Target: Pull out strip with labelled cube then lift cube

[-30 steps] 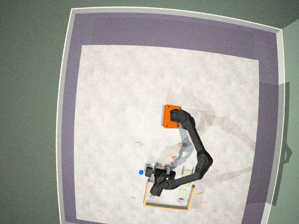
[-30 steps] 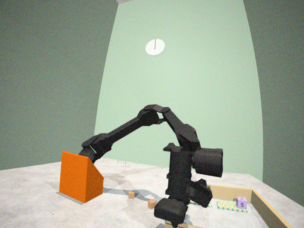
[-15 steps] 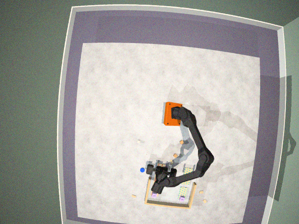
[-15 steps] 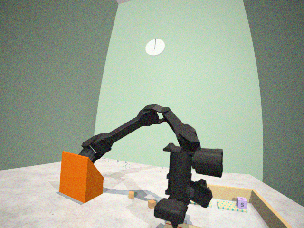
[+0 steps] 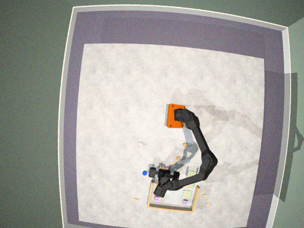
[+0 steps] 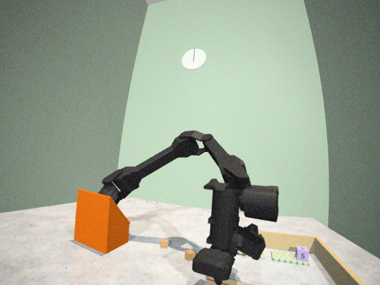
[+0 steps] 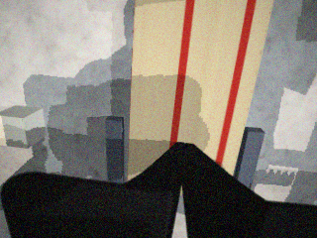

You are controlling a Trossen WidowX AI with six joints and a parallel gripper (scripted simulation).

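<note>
The blue disc lies 1 cm ahead of my gripper tip and 12 cm to the right of it.
</note>
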